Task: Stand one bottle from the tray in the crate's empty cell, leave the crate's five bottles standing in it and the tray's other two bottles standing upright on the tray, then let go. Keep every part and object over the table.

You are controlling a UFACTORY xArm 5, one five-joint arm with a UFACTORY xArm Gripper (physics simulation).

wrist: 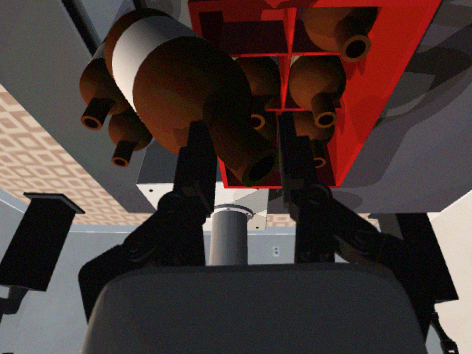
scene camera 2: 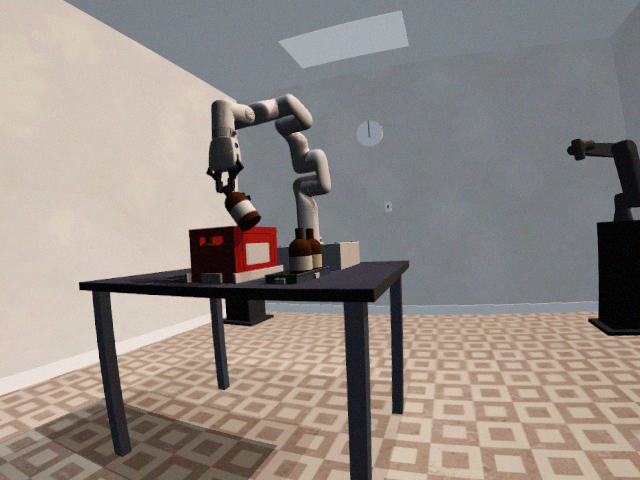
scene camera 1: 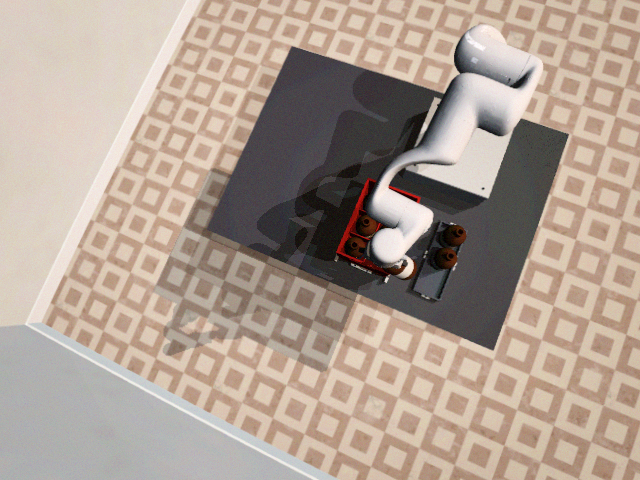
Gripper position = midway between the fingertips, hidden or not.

Observation:
In view: my gripper (scene camera 2: 225,192) and a brown bottle (scene camera 2: 241,210).
My gripper is seen too in the wrist view (wrist: 244,134).

